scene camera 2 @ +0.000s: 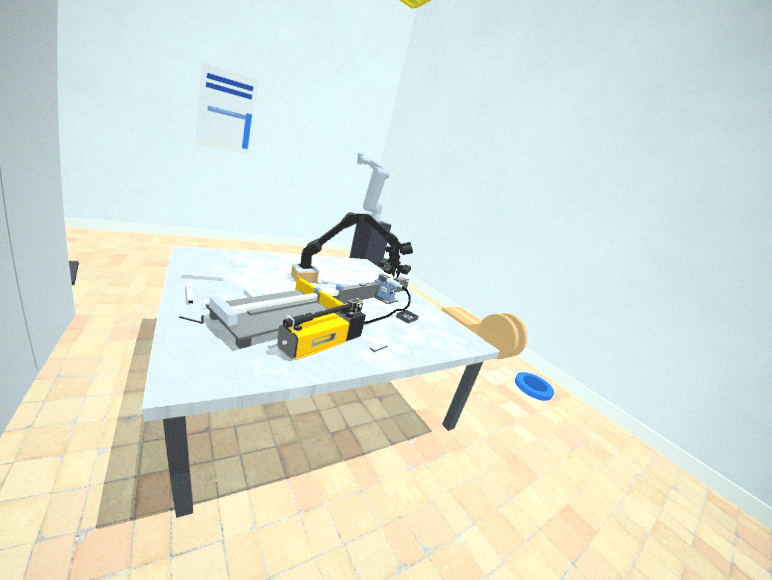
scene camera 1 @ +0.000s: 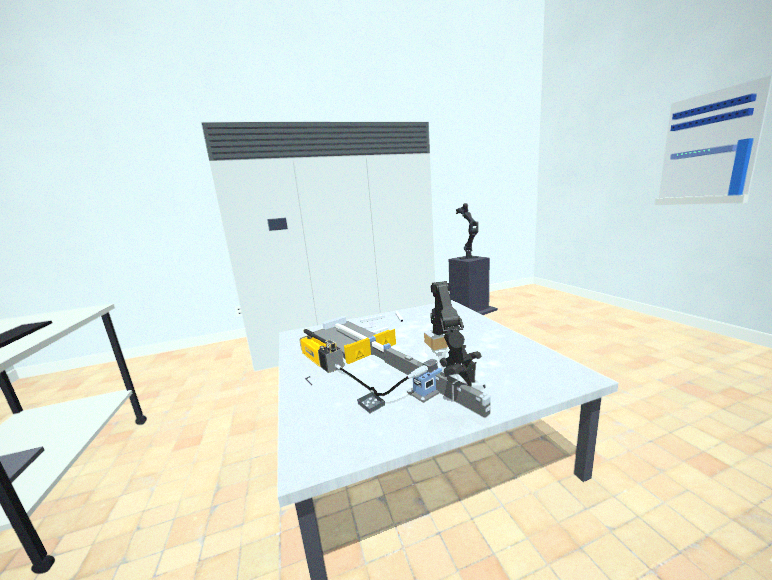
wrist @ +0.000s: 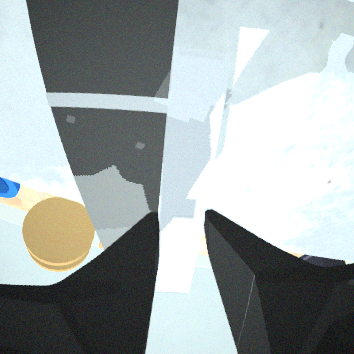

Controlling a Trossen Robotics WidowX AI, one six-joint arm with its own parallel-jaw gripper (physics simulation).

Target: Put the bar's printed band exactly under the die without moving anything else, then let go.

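Places are measured from the arm's base along level axes (x ahead, y left, z up), in centimetres.
Pixels of known places: gripper, between the fingertips: (scene camera 2: 395, 277) (scene camera 1: 472, 384) (wrist: 180, 219); arm's base, origin of its link: (scene camera 2: 305, 266) (scene camera 1: 439, 332).
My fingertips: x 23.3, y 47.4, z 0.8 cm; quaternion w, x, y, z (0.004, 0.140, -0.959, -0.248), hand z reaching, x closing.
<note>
Ahead of a thing's pixels: the offset from my fingertips to its top centre. "*": to the spot under its first point. Level surfaces: height alone.
My gripper (scene camera 1: 461, 375) (scene camera 2: 395, 269) (wrist: 180, 219) is shut on a thin pale bar (wrist: 175, 260), which runs away from the fingers in the wrist view. The gripper hangs low over the near end of the long grey bending machine (scene camera 1: 395, 356) (scene camera 2: 263, 311) on the white table @(dz -7.6 cm) (scene camera 1: 533, 368) (scene camera 2: 211, 368). A small blue block @(* dx +12.3, dy -13.1, dz -1.8 cm) (scene camera 1: 425, 384) (scene camera 2: 385, 288), where the die sits, is just beside the fingers. The dark machine rail @(* dx +3.6, dy -6.5, dz -0.1 cm) (wrist: 105, 53) lies left of the bar. I cannot make out the bar's printed band.
A yellow motor unit @(* dx +39.3, dy -66.3, dz +0.8 cm) (scene camera 1: 317, 350) (scene camera 2: 317, 336) sits at the machine's far end. A black pendant @(* dx +31.9, dy -22.9, dz -7.4 cm) (scene camera 1: 371, 402) (scene camera 2: 407, 315) lies on its cable. A tan round piece (scene camera 2: 505, 333) (wrist: 57, 232) sticks out past the table edge above a blue dish (scene camera 2: 535, 386).
</note>
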